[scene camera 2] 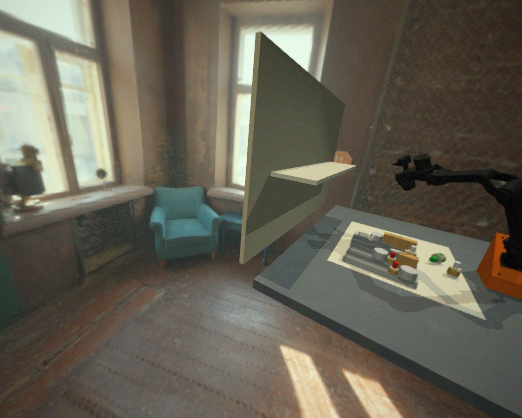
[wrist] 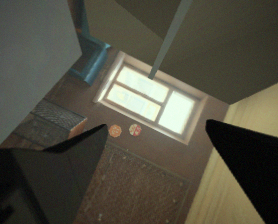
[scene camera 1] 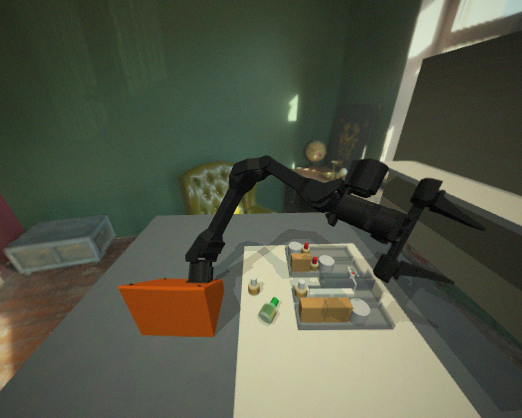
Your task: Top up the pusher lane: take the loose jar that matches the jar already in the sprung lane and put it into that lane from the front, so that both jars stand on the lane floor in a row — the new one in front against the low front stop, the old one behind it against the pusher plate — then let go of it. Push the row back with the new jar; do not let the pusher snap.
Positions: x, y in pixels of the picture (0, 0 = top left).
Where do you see a grey lane rack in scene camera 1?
At 367, 288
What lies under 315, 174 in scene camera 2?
A shelf.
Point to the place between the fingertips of my gripper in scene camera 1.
At 468, 256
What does my gripper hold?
Nothing.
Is my gripper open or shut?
Open.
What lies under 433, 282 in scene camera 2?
A cream mat.
